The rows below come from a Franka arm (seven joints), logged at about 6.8 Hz.
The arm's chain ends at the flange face. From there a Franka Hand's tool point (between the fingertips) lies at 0.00 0.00 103.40 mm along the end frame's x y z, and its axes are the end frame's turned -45 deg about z.
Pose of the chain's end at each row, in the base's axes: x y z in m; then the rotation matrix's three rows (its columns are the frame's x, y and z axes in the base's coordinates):
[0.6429, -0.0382, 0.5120], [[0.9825, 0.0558, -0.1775], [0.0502, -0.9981, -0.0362], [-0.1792, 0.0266, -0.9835]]
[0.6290, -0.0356, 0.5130], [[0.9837, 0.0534, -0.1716], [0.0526, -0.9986, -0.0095], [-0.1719, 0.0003, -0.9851]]
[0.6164, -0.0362, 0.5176], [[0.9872, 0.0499, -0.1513], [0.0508, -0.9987, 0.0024], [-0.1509, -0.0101, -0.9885]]
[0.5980, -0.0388, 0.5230], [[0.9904, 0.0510, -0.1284], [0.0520, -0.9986, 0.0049], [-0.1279, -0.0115, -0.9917]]
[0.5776, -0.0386, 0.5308], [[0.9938, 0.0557, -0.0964], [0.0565, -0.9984, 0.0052], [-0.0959, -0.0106, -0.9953]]
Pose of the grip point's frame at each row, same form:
[0.6245, -0.0419, 0.4103], [[0.6553, 0.7342, -0.1775], [0.7413, -0.6703, -0.0362], [-0.1455, -0.1079, -0.9835]]
[0.6113, -0.0366, 0.4111], [[0.6578, 0.7333, -0.1716], [0.7433, -0.6689, -0.0095], [-0.1218, -0.1213, -0.9851]]
[0.6008, -0.0360, 0.4154], [[0.6628, 0.7333, -0.1513], [0.7421, -0.6703, 0.0024], [-0.0996, -0.1138, -0.9885]]
[0.5847, -0.0383, 0.4205], [[0.6643, 0.7364, -0.1284], [0.7429, -0.6693, 0.0049], [-0.0823, -0.0986, -0.9917]]
[0.5676, -0.0381, 0.4279], [[0.6633, 0.7421, -0.0964], [0.7459, -0.6660, 0.0052], [-0.0603, -0.0753, -0.9953]]

